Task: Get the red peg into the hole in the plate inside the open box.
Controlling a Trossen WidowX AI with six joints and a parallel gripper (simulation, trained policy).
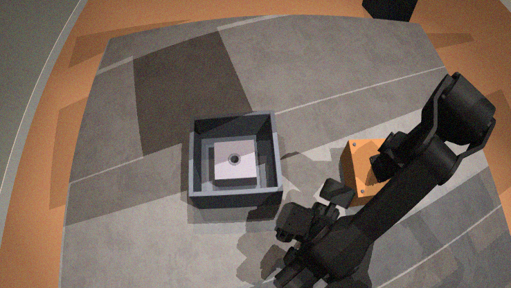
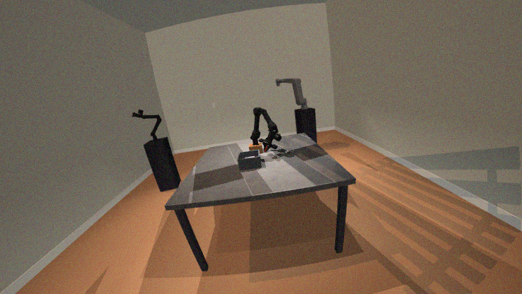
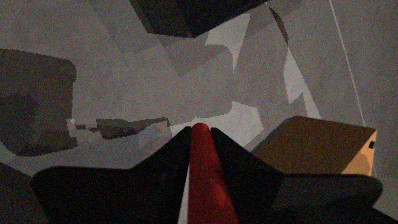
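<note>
The light grey plate lies 17 cm to the right of my gripper tip and 12 cm ahead of it. From my gripper tip the other things lie so: red peg: 3 cm above, 1 cm to the left, 1 cm ahead; dark box: 17 cm to the right, 12 cm ahead, 2 cm below.
</note>
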